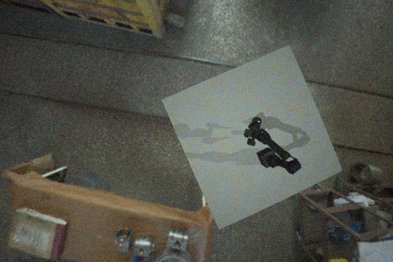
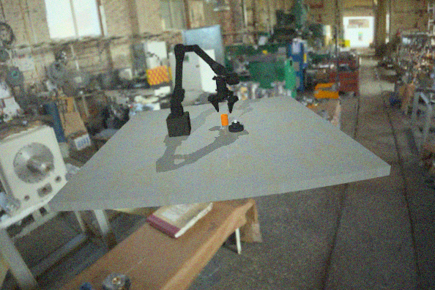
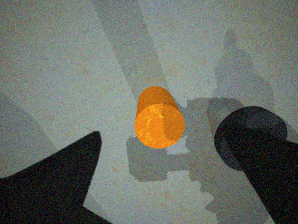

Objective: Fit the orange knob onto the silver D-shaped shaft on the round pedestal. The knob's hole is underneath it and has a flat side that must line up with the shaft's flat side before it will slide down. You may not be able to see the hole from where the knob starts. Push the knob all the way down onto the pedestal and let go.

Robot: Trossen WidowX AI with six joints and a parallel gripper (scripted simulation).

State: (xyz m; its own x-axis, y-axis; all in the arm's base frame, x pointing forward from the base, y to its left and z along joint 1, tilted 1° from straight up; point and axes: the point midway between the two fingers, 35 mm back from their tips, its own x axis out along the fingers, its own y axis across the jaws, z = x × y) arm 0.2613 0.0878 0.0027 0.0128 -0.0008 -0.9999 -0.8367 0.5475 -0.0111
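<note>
Right now the orange knob is 30 mm below my gripper tip. Round my gripper tip: round pedestal: 110 mm to the right, 70 mm ahead, 40 mm below.
</note>
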